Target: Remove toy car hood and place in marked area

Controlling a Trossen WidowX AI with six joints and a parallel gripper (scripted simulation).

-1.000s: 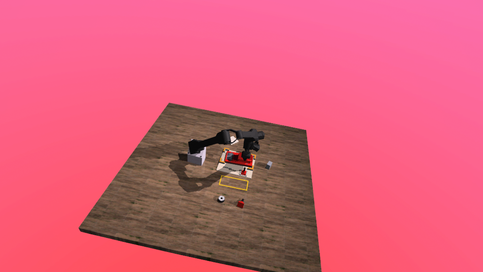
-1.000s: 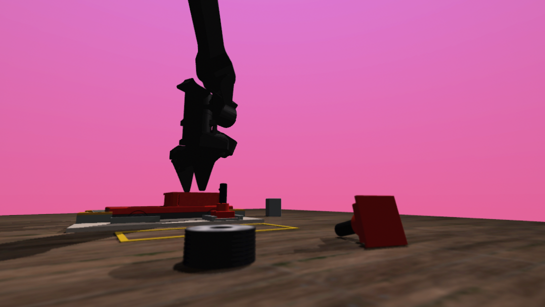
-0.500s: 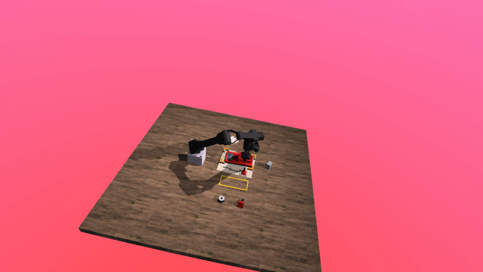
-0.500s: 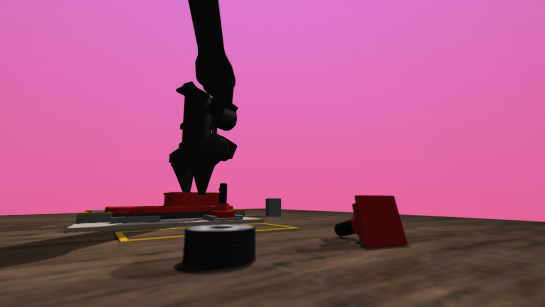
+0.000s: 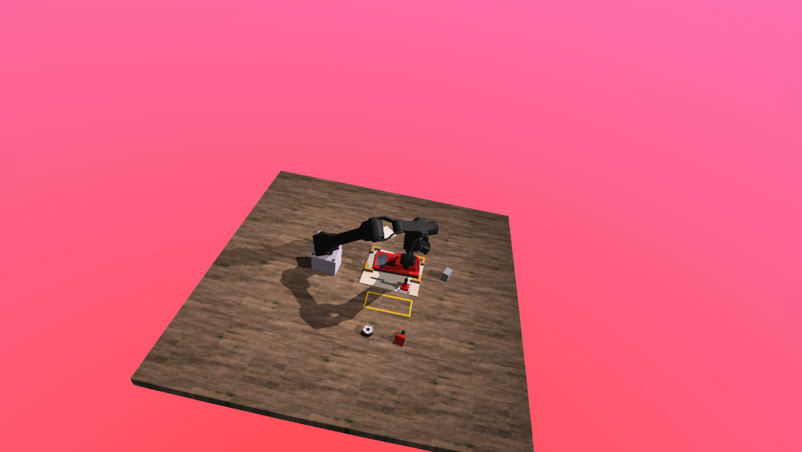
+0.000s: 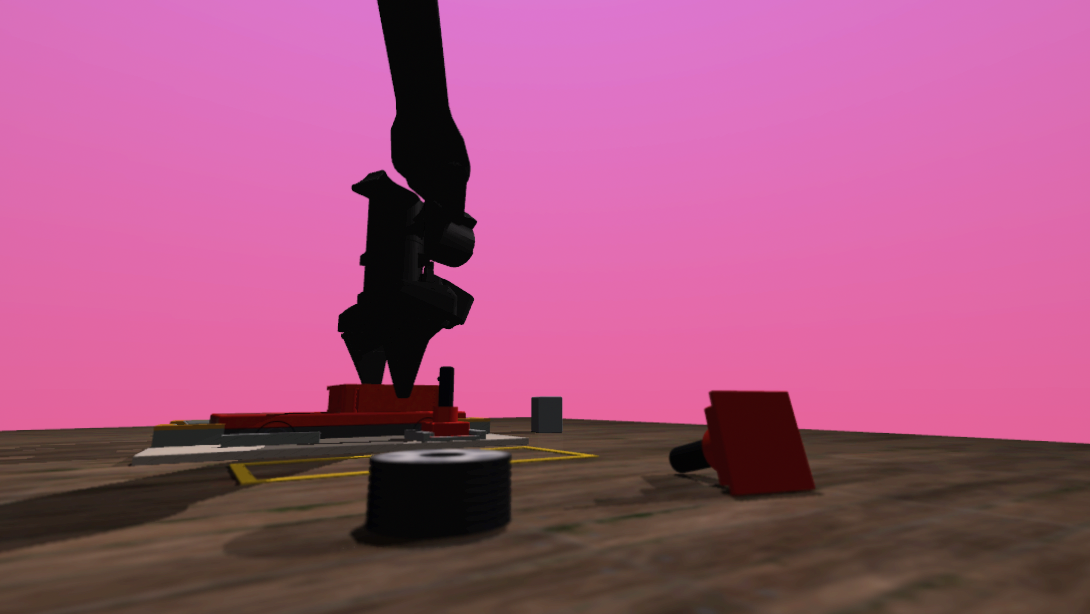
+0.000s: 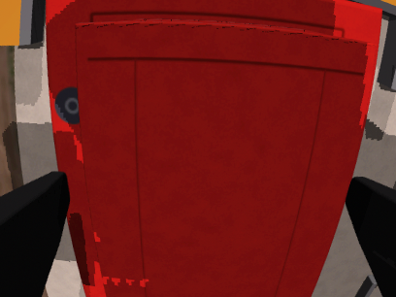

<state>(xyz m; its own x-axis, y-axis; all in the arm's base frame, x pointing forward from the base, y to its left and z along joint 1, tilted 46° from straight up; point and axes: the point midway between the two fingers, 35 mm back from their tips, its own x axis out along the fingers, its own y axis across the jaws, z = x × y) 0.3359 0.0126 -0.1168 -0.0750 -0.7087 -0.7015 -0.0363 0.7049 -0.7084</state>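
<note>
Now: gripper tip right at the red hood. The rest, counted from my gripper tip: grey cube (180 mm ahead, 20 mm below); black wheel (380 mm to the right, 90 mm behind, 30 mm below); white flat plate (200 mm to the left, 130 mm behind, 30 mm below).
</note>
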